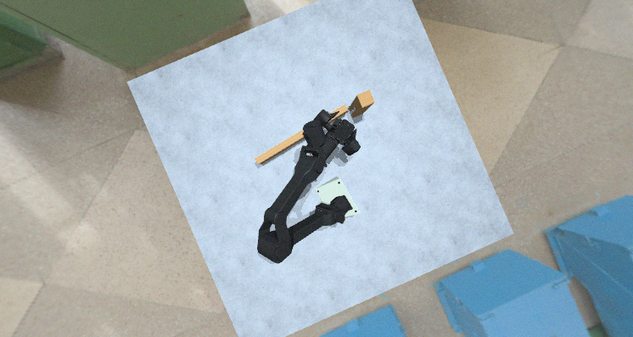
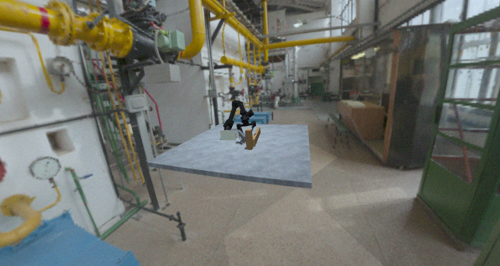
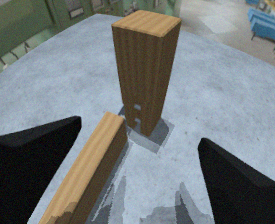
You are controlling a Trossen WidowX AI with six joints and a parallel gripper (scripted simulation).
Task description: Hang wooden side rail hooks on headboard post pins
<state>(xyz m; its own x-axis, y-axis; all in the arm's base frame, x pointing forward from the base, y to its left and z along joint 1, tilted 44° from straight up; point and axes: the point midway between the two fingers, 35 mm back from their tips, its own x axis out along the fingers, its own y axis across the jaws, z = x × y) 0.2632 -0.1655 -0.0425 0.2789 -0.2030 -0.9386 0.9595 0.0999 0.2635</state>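
The wooden headboard post is 3 cm ahead of my gripper tip, 9 cm to the right of it and 6 cm below it.
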